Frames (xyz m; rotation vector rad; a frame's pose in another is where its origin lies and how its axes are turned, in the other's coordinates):
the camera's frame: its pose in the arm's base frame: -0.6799 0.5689 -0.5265 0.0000 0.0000 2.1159
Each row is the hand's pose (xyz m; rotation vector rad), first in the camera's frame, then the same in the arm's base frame.
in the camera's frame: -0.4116 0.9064 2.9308 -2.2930 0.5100 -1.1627
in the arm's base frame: -1.2415 -0.2530 2.4043 -1.3995 -1.5585 0.0337
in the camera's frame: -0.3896 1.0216 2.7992 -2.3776 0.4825 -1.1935
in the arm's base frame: -1.3514 -0.2939 2.2727 -1.3966 -1.6148 -0.0541
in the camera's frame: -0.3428 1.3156 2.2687 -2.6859 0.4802 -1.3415
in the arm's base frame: -1.6271 -0.4064 1.7422 -1.4369 -1.7419 -0.4338
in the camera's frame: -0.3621 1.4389 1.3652 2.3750 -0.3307 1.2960
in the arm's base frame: -1.7225 -0.4868 0.8387 -1.3822 -1.8136 -1.0812
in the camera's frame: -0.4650 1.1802 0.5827 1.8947 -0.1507 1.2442
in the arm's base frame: -1.4480 -0.4407 0.0562 -1.1677 -1.7356 -1.6841
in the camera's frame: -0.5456 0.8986 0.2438 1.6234 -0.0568 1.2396
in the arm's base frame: -1.1654 -0.3636 -0.2827 -0.9900 -1.6227 -1.9866
